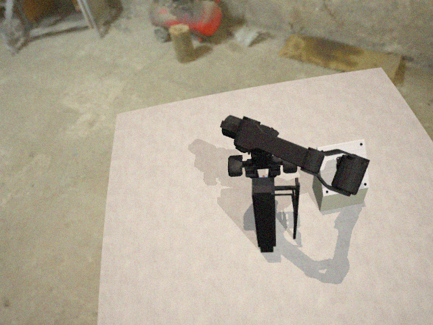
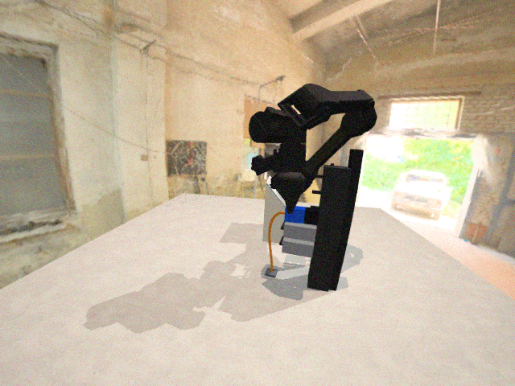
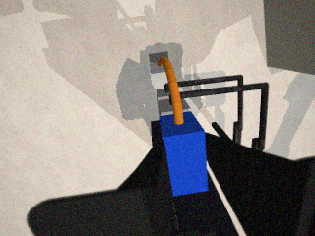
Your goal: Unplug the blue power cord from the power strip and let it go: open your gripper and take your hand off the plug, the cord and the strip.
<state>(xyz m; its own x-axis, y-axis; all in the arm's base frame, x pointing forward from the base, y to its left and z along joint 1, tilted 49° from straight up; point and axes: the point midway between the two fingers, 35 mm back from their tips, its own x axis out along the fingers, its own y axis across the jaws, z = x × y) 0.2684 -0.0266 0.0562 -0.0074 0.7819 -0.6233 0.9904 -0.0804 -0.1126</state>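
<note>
Right now the blue plug is 30 mm to the left of my gripper tip.
</note>
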